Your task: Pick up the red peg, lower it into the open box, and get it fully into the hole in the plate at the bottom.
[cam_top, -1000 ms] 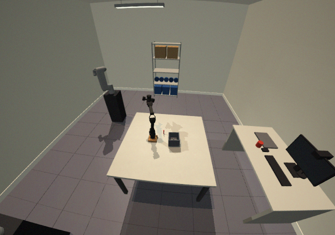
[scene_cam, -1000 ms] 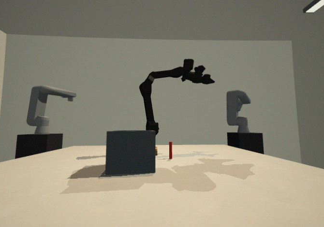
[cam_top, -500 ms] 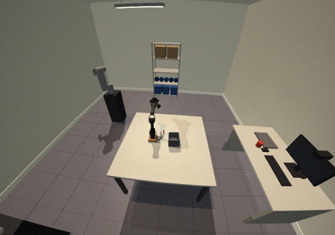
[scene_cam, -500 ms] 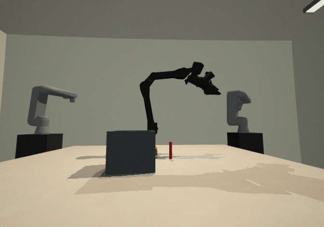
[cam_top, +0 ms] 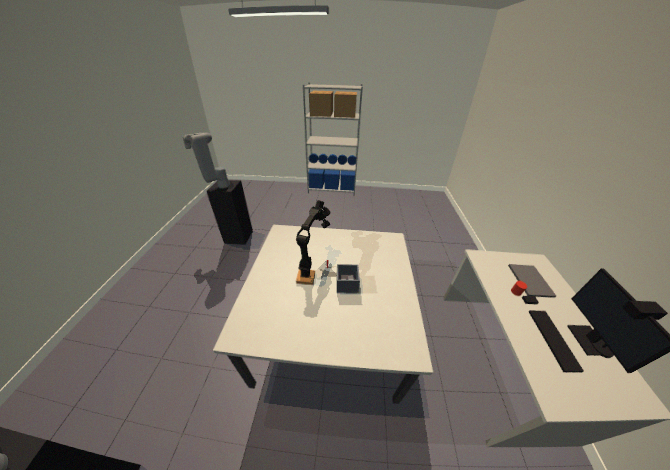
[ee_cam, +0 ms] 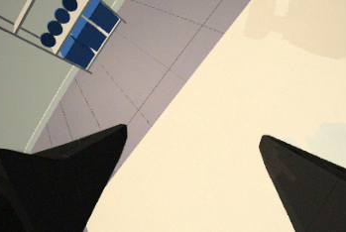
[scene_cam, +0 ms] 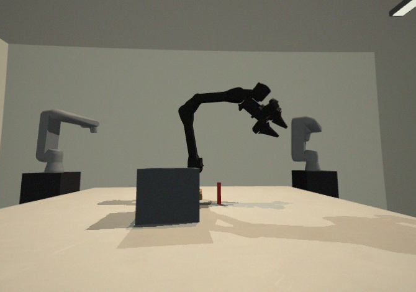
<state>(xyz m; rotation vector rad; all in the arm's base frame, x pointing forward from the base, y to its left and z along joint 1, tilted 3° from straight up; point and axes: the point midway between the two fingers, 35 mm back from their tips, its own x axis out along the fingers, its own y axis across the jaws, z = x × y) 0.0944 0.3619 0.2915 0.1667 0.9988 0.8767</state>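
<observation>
The red peg is 50 mm ahead of my gripper tip, 280 mm to the right of it and 250 mm below it. Also, from my gripper tip: plate: 210 mm ahead, 450 mm to the right, 240 mm below.
</observation>
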